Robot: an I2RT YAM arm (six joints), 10 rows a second.
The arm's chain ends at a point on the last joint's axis. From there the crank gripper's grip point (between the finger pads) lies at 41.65 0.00 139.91 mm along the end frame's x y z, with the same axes.
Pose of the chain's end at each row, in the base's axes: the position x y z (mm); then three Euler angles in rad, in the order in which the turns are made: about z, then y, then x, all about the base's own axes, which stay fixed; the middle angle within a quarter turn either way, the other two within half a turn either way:
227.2 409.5 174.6 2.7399 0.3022 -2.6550
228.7 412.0 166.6 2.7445 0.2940 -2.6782
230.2 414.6 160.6 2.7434 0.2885 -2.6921
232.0 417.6 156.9 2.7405 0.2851 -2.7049
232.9 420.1 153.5 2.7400 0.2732 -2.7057
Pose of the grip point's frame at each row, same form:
232.2 462.9 38.8 2.7399 0.3022 -2.6550
232.5 462.4 29.7 2.7445 0.2940 -2.6782
233.2 463.1 22.9 2.7434 0.2885 -2.6921
234.6 464.2 18.6 2.7405 0.2851 -2.7049
233.7 466.6 15.1 2.7400 0.2732 -2.7057

